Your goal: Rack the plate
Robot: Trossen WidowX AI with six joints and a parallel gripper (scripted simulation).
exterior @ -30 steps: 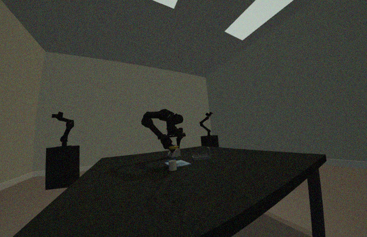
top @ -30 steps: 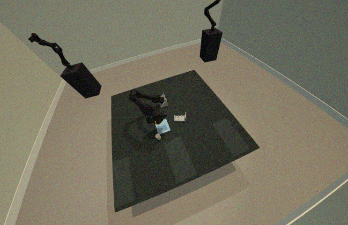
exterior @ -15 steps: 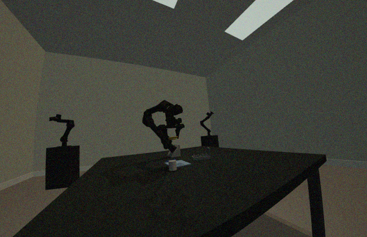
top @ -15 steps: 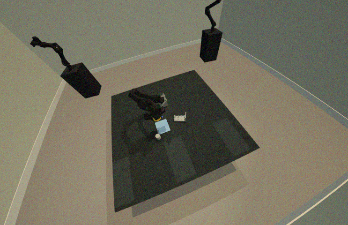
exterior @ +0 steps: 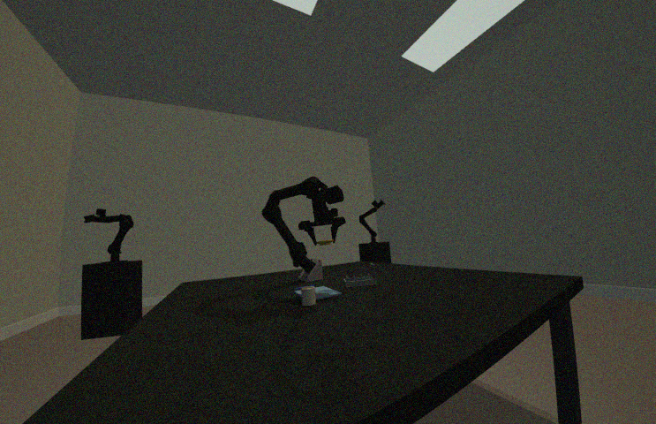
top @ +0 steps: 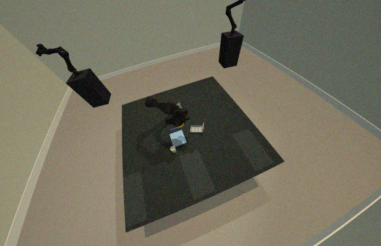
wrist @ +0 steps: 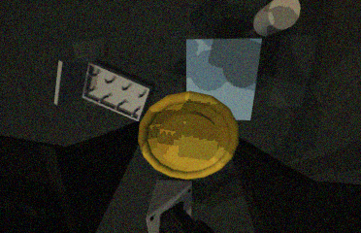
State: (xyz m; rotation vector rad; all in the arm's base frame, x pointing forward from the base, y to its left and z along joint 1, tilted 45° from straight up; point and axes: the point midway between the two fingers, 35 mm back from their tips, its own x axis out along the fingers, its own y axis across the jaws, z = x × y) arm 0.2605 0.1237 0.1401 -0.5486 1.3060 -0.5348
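Now: the light grey dish rack 1 cm behind my gripper tip, 15 cm to the left of it and 16 cm below it. Also, from my gripper tip: light blue mat (3 cm ahead, 6 cm to the right, 18 cm below); white cup (14 cm ahead, 12 cm to the right, 16 cm below); yellow plate (1 cm above).
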